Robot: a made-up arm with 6 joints. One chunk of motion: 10 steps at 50 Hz.
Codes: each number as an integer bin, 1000 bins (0 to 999) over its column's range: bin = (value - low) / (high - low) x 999, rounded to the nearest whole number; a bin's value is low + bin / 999 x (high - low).
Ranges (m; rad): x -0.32..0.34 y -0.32..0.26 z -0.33..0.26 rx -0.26..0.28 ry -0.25..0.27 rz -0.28..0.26
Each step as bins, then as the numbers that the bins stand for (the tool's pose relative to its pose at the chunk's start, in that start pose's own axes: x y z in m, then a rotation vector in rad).
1 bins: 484 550 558 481 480 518
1 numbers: -0.0002 -0.0007 -0.0005 0.0000 -0.0002 0.0000
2 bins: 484 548 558 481 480 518
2 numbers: -0.0002 -0.0018 -0.0005 0.0000 -0.0002 0.0000
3 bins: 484 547 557 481 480 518
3 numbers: -0.0002 -0.0024 -0.0010 0.0000 -0.0002 0.0000
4 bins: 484 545 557 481 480 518
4 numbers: -0.0002 -0.0036 -0.0010 0.0000 -0.0002 0.0000
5 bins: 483 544 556 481 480 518
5 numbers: -0.0009 -0.0042 -0.0016 0.0000 -0.0002 0.0000
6 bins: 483 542 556 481 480 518
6 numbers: -0.0009 -0.0053 -0.0016 0.0000 -0.0002 0.0000
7 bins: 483 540 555 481 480 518
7 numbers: -0.0009 -0.0065 -0.0022 0.0000 -0.0002 0.0000
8 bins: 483 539 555 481 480 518
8 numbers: -0.0009 -0.0071 -0.0022 0.0000 -0.0002 0.0000
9 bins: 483 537 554 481 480 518
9 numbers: -0.0009 -0.0082 -0.0028 0.0000 -0.0002 0.0000
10 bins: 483 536 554 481 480 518
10 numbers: -0.0009 -0.0088 -0.0028 0.0000 -0.0002 0.0000
